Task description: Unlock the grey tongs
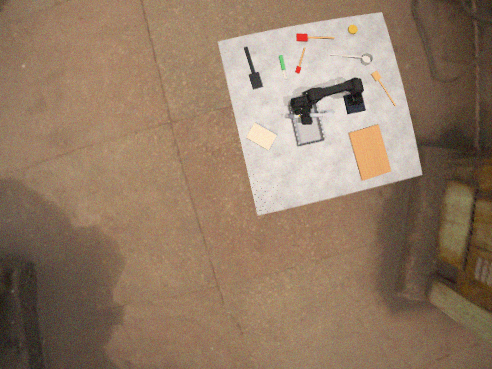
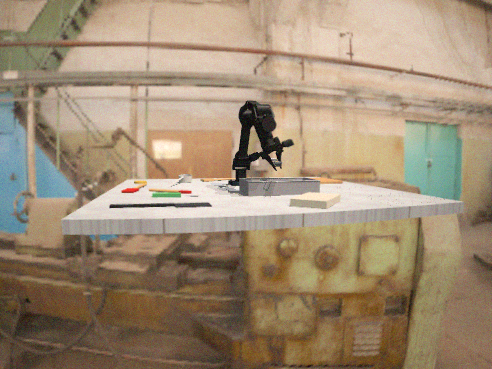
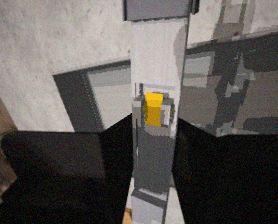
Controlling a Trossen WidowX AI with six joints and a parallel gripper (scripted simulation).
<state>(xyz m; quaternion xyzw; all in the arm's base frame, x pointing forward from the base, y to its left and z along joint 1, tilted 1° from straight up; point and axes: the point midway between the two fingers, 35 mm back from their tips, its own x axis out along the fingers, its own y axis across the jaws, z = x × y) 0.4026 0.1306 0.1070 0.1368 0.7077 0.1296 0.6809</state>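
Now: gripper tip 2 cm short of the yellow mark, 1 cm to the left of it and 3 cm below it. From my gripper tip the other things lie so: grey roasting tin 5 cm behind, 1 cm to the left, 7 cm below; then black spatula 31 cm ahead, 39 cm to the right, 10 cm below; then cream block 27 cm ahead, 9 cm to the left, 9 cm below.
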